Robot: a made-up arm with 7 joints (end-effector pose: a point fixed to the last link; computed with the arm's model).
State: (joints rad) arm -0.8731 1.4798 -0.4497 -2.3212 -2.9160 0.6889 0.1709
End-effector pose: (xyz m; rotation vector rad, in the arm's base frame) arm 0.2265 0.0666 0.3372 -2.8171 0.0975 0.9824
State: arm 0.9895 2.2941 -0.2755 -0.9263 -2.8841 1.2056 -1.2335
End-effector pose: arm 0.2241 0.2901 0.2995 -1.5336 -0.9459 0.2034
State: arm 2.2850 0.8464 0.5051 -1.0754 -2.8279 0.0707 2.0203
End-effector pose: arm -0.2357 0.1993 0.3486 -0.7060 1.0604 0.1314
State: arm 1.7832 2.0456 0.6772 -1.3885 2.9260 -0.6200 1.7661
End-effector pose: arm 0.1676 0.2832 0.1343 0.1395 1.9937 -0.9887
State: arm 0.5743 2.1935 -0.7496 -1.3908 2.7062 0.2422 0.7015
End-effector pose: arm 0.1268 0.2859 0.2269 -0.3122 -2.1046 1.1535
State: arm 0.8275 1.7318 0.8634 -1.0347 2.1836 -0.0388 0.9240
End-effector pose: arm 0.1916 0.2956 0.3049 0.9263 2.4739 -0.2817
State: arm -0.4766 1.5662 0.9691 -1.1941 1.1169 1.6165 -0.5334
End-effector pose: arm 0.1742 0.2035 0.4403 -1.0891 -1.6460 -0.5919
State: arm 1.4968 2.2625 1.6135 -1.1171 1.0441 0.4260 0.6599
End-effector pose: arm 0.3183 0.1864 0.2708 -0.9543 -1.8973 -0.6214
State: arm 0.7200 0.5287 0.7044 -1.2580 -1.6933 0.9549 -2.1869
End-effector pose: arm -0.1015 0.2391 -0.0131 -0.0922 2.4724 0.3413
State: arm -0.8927 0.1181 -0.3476 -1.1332 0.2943 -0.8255 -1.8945
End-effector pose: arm 0.3097 -0.2227 0.1478 0.7375 -1.4259 -2.2799
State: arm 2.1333 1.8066 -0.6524 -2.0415 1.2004 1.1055 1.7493
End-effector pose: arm -0.1397 0.1204 0.3149 1.0357 0.2340 1.2702
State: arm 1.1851 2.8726 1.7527 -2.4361 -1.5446 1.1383 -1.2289
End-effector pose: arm 0.2971 -0.1220 0.3205 2.5008 -0.9784 -1.0481
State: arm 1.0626 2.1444 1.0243 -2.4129 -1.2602 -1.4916 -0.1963
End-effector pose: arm 0.2575 0.1418 0.2234 0.1499 -1.8132 1.6098
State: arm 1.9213 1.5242 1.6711 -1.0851 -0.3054 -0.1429 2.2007
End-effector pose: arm 0.0322 0.3806 0.3085 -0.4749 -2.1491 -0.5247
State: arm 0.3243 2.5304 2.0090 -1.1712 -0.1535 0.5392 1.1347
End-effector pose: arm 0.1480 0.0208 0.6014 0.0886 2.0709 1.7120
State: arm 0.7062 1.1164 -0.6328 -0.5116 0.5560 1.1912 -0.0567
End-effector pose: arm -0.1500 0.2216 0.0232 -0.0032 0.4311 0.8872
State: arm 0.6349 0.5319 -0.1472 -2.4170 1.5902 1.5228 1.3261
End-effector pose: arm 0.0323 0.0147 0.0685 -1.4610 -0.3279 1.9843
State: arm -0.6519 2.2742 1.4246 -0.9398 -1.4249 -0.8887 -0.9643
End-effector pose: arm -0.0363 0.1963 0.5950 1.8565 0.5848 -0.4406
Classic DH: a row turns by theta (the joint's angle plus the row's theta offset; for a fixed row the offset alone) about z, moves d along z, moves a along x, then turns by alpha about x. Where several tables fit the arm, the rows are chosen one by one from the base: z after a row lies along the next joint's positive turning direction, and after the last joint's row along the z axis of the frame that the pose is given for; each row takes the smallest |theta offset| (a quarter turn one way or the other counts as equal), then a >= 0, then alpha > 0; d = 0 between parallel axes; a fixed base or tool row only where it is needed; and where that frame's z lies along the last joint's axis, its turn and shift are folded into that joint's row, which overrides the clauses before.
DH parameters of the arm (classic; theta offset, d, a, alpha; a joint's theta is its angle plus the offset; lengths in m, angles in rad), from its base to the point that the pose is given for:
base (fixed): 0 0.2536 0.03 -1.2217
joint 1: -1.5708 -0.02 0.0034 -1.5708
joint 2: 1.2217 0.01 -0.01 1.5708
joint 3: 1.5708 -0.23 0.05 -1.5708
joint 4: 0 -0.04 -0.02 1.5708
joint 5: 0 -0.13 0.01 -1.5708
joint 6: 0 -0.06 -0.02 1.5708
joint 7: 0.7097 -0.0194 0.0217 -1.4565
tool (fixed): -0.2679 -0.0055 0 0

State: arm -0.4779 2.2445 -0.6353 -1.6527 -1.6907 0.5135 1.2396
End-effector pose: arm 0.1752 0.2413 0.3989 0.6516 0.0406 -1.9437
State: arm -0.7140 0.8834 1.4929 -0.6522 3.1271 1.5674 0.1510
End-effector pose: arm 0.1839 0.3027 0.1950 1.3793 0.1008 0.5066
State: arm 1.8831 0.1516 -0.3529 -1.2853 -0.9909 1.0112 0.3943
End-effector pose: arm -0.2980 -0.1543 0.1490 -0.5823 0.6336 0.5803
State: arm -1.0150 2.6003 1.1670 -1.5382 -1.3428 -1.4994 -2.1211
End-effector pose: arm -0.1657 0.0174 0.5997 -1.5893 -2.3054 -1.3662
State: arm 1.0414 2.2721 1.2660 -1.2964 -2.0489 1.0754 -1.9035
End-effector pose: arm 0.2819 0.2034 0.4318 2.0564 1.1792 1.3443
